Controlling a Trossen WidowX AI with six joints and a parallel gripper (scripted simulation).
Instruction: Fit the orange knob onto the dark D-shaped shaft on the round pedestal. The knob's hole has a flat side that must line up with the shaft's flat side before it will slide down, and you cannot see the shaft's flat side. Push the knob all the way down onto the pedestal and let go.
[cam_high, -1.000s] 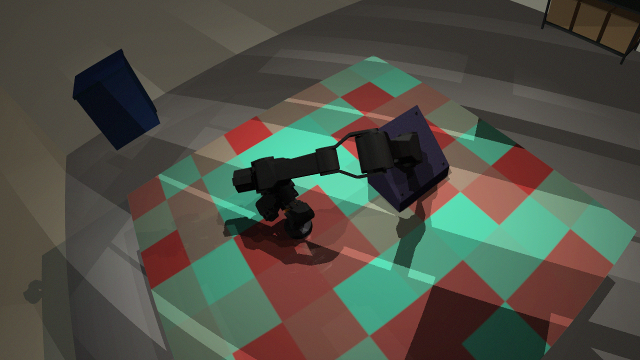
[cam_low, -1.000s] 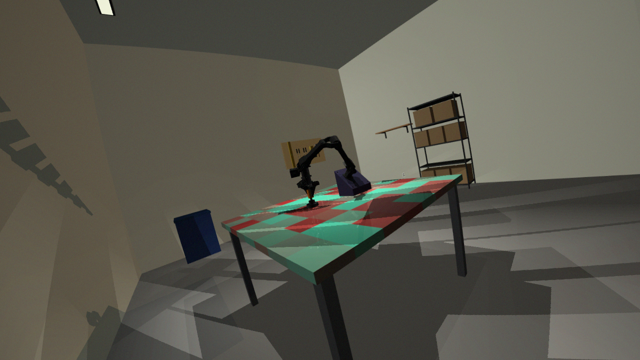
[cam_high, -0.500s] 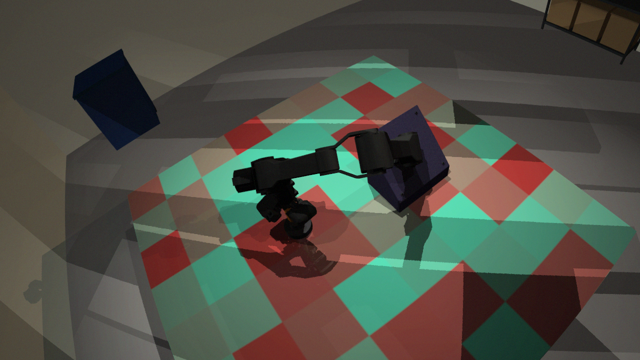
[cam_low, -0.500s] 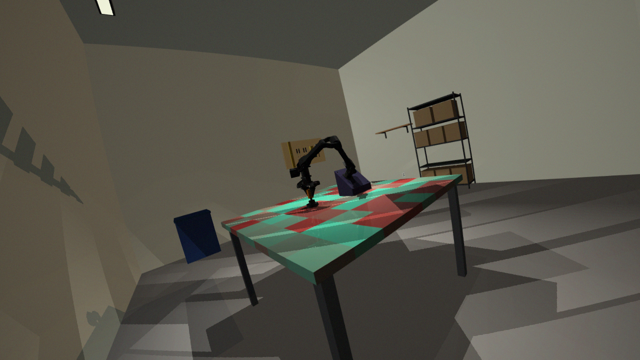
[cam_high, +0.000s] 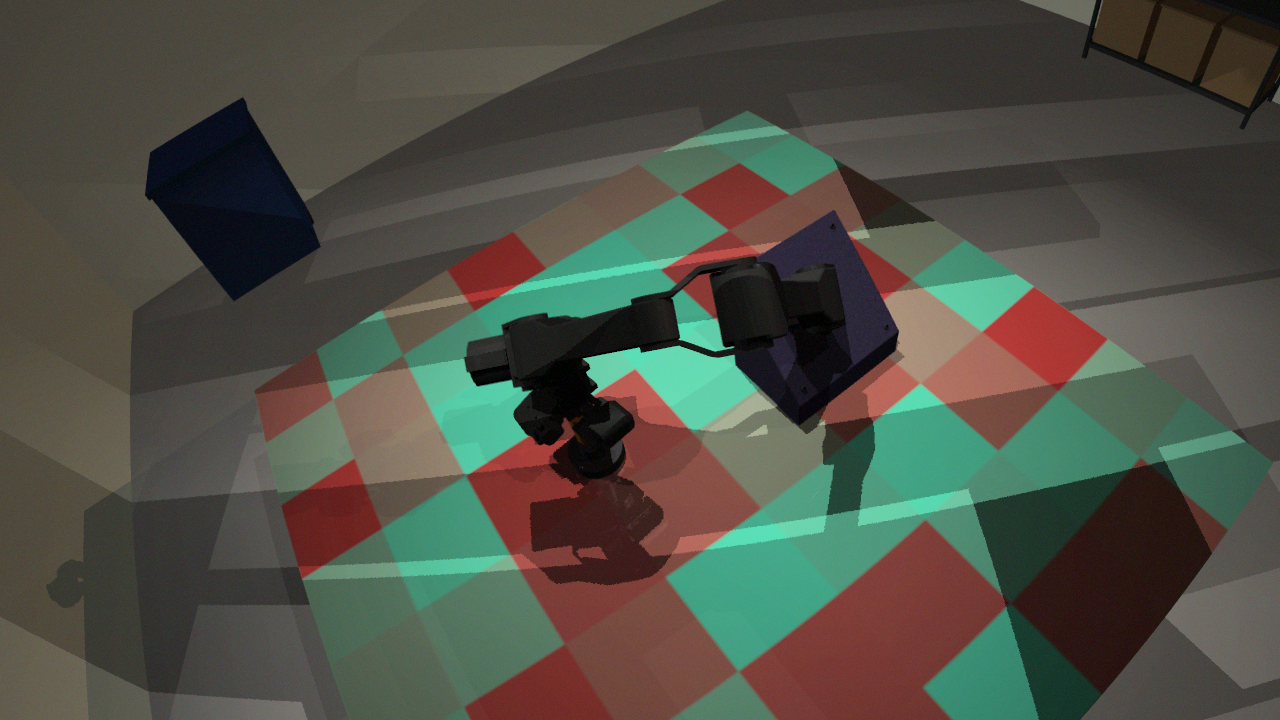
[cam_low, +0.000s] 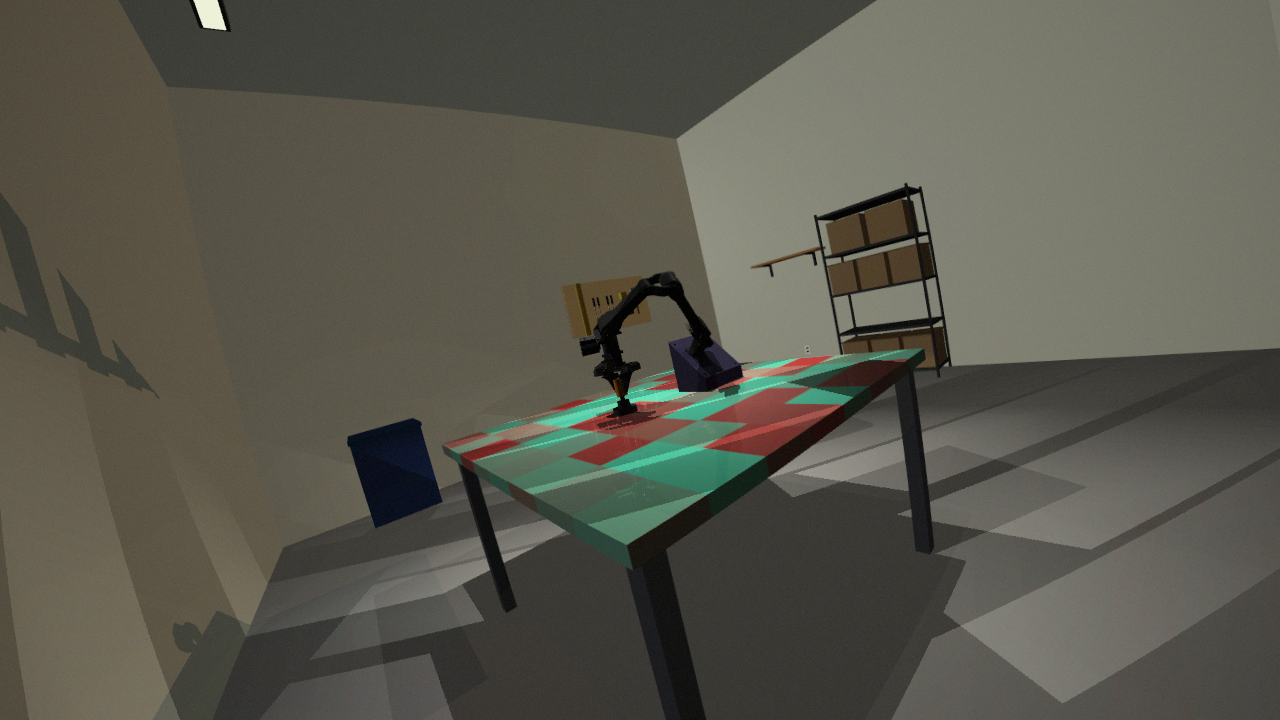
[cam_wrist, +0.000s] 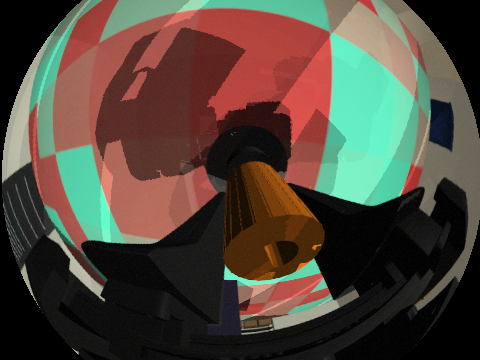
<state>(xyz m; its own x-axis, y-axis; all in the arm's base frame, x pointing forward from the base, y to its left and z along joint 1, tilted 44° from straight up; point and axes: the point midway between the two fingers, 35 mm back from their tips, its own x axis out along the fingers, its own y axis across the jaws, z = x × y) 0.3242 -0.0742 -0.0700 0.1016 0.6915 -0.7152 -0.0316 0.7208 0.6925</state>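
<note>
The orange knob lies 20 mm above my gripper tip. Round my gripper tip: round dark pedestal 40 mm below.
</note>
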